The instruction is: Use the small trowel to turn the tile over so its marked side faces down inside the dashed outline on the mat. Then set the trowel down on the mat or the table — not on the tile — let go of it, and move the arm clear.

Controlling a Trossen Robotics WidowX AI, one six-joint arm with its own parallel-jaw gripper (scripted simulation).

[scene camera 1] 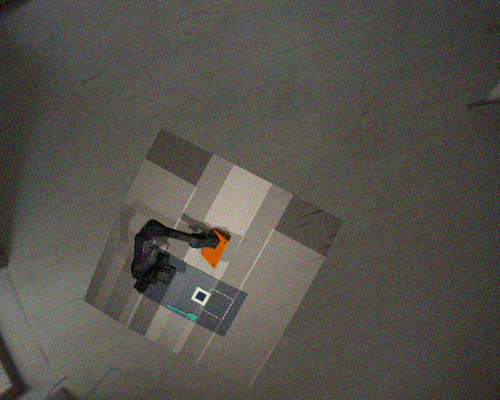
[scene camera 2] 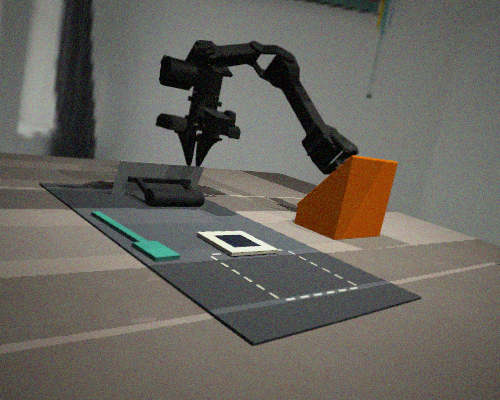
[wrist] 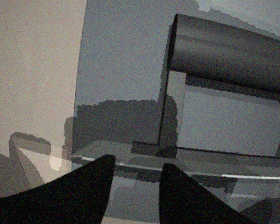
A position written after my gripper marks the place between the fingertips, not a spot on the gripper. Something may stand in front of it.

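I can see my gripper (scene camera 2: pixel 193 166), and the wrist view gives me my gripper (wrist: pixel 138 169) as well. There is a tile (scene camera 2: pixel 235 243); in the wrist view the tile is out of frame. Then I see a dark mat (scene camera 2: pixel 253 312), the same dark mat (scene camera 1: pixel 178 293) that scene camera 1 shows me, and the wrist view shows the dark mat (wrist: pixel 119 97) too.
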